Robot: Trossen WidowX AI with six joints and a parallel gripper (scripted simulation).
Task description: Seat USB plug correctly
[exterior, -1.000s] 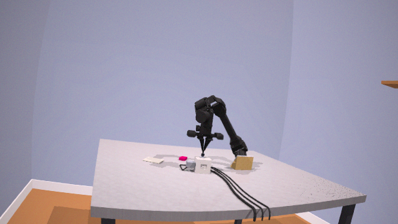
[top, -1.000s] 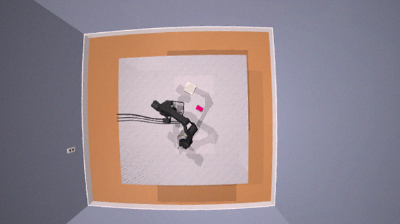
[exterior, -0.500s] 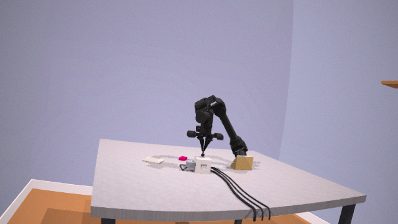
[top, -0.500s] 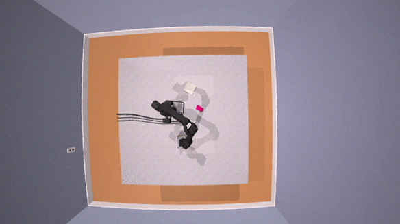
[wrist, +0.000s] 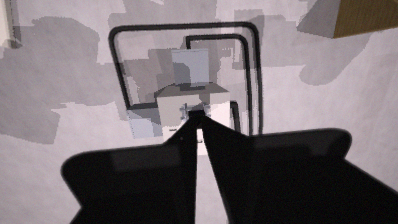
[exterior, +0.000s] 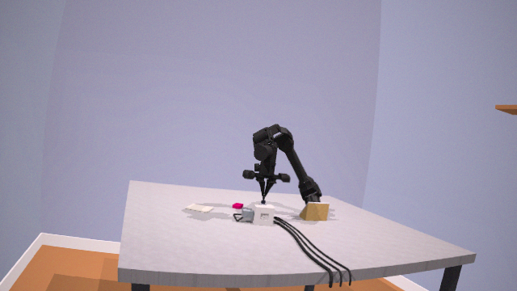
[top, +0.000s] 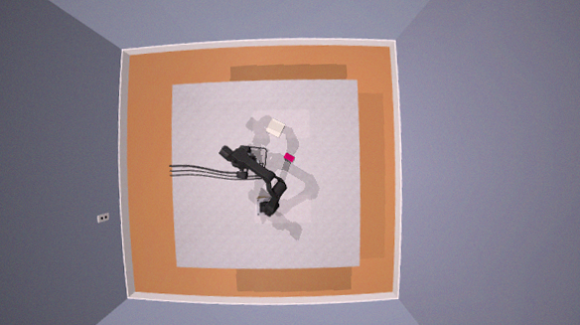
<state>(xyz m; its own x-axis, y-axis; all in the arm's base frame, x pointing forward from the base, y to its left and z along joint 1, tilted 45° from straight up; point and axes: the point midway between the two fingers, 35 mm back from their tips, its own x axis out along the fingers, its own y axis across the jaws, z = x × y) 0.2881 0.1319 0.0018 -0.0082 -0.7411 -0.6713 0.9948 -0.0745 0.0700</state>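
My gripper tip is now 20 mm above the black USB plug. Also, from my gripper tip: cream flat card 230 mm ahead, 160 mm to the right, 100 mm below; then magenta block 30 mm ahead, 250 mm to the right, 100 mm below.
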